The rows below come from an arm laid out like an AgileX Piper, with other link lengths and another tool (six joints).
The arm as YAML. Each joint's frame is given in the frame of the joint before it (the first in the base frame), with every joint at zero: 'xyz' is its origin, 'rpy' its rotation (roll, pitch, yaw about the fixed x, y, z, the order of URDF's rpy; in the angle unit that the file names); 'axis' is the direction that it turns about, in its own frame. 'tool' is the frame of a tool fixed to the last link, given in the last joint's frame.
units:
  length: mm
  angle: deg
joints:
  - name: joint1
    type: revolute
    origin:
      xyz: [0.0, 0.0, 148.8]
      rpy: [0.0, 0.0, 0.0]
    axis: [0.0, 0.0, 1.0]
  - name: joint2
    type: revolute
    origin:
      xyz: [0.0, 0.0, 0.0]
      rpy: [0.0, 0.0, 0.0]
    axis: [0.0, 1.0, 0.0]
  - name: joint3
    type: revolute
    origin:
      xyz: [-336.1, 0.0, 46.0]
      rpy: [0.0, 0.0, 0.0]
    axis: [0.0, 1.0, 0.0]
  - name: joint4
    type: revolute
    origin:
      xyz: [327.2, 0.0, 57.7]
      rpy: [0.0, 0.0, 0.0]
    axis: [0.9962, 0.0, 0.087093]
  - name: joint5
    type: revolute
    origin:
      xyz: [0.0, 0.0, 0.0]
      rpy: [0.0, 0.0, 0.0]
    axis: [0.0, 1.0, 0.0]
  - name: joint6
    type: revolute
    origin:
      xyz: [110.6, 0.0, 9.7]
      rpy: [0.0, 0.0, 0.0]
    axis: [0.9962, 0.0, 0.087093]
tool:
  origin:
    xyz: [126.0, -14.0, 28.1]
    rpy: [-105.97, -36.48, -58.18]
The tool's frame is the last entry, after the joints.
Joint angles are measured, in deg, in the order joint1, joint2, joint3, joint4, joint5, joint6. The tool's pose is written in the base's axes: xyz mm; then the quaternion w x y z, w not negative. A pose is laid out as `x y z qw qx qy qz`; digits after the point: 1 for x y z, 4 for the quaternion.
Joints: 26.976 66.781 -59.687 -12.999 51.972 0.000
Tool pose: 377.2 131.8 316.8 0.1451 -0.9790 0.1262 -0.0679
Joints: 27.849 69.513 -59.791 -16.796 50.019 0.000
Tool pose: 392.5 135.9 307.4 0.1158 -0.9841 0.1089 -0.0791
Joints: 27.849 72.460 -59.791 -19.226 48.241 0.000
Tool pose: 407.1 138.0 293.1 0.0934 -0.9873 0.1001 -0.0807
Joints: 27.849 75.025 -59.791 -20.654 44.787 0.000
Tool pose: 422.8 146.2 283.8 0.0887 -0.9882 0.0866 -0.0904
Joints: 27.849 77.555 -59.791 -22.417 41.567 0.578
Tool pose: 437.4 153.4 273.8 0.0841 -0.9886 0.0760 -0.0994
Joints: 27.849 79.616 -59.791 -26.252 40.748 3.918
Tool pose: 448.0 149.4 263.7 0.0688 -0.9884 0.0855 -0.1051
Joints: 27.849 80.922 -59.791 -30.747 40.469 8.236
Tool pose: 456.7 142.3 259.9 0.0552 -0.9866 0.1001 -0.1167
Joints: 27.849 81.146 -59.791 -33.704 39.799 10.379
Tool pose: 462.2 139.2 263.9 0.0492 -0.9848 0.1020 -0.1318
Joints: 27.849 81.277 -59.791 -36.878 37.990 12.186
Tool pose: 469.8 140.1 271.4 0.0476 -0.9824 0.0950 -0.1538
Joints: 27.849 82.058 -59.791 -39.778 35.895 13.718
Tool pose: 478.2 143.7 273.5 0.0454 -0.9807 0.0845 -0.1705
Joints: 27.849 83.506 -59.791 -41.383 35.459 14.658
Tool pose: 483.4 144.5 264.4 0.0360 -0.9816 0.0818 -0.1688
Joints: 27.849 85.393 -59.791 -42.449 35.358 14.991
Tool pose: 488.0 145.3 250.0 0.0229 -0.9837 0.0783 -0.1601
